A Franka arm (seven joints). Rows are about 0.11 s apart.
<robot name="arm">
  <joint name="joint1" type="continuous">
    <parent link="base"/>
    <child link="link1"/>
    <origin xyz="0 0 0.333"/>
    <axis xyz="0 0 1"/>
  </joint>
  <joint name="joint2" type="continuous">
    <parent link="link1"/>
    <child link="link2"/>
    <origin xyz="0 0 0"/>
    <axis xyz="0 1 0"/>
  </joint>
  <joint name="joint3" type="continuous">
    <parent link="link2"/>
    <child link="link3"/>
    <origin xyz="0 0 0.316"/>
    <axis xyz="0 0 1"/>
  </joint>
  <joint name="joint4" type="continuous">
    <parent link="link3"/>
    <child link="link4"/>
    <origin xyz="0.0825 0 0"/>
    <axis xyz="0 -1 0"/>
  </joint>
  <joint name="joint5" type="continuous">
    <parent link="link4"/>
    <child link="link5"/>
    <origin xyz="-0.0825 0 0.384"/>
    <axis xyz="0 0 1"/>
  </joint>
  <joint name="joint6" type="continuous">
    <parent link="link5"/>
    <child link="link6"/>
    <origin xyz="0 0 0"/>
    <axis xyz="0 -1 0"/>
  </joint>
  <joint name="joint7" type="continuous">
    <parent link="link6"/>
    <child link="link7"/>
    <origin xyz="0.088 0 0"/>
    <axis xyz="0 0 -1"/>
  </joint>
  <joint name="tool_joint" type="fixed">
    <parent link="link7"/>
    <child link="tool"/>
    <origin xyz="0 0 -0.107" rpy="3.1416 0 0"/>
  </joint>
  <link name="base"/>
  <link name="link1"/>
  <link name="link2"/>
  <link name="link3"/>
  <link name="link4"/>
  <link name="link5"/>
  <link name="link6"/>
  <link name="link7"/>
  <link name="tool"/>
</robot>
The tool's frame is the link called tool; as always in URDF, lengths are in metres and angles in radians. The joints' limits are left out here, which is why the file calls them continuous.
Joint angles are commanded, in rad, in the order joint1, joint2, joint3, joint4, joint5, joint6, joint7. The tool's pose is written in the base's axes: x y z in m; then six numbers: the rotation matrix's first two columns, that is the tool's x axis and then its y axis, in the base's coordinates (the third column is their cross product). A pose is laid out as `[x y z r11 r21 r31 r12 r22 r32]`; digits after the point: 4 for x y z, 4 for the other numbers.
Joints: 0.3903 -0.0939 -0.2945 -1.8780 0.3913 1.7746 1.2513
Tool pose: [0.5294 0.0789 0.5520 0.3202 -0.8647 -0.3869 -0.9467 -0.3077 -0.0958]
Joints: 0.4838 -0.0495 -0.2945 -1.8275 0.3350 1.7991 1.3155
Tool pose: [0.5367 0.1280 0.5531 0.3573 -0.8764 -0.3228 -0.9334 -0.3474 -0.0900]
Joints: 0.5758 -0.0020 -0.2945 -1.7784 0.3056 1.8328 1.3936
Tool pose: [0.5402 0.1812 0.5533 0.3749 -0.8829 -0.2826 -0.9269 -0.3629 -0.0958]
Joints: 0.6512 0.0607 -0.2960 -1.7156 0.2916 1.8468 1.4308
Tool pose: [0.5435 0.2302 0.5497 0.4121 -0.8753 -0.2532 -0.9110 -0.4002 -0.0995]
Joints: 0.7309 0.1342 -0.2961 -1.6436 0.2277 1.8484 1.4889
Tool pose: [0.5428 0.2824 0.5411 0.4496 -0.8756 -0.1765 -0.8932 -0.4412 -0.0865]
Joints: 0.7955 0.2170 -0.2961 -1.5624 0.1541 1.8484 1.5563
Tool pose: [0.5435 0.3292 0.5299 0.4688 -0.8790 -0.0869 -0.8828 -0.4630 -0.0787]
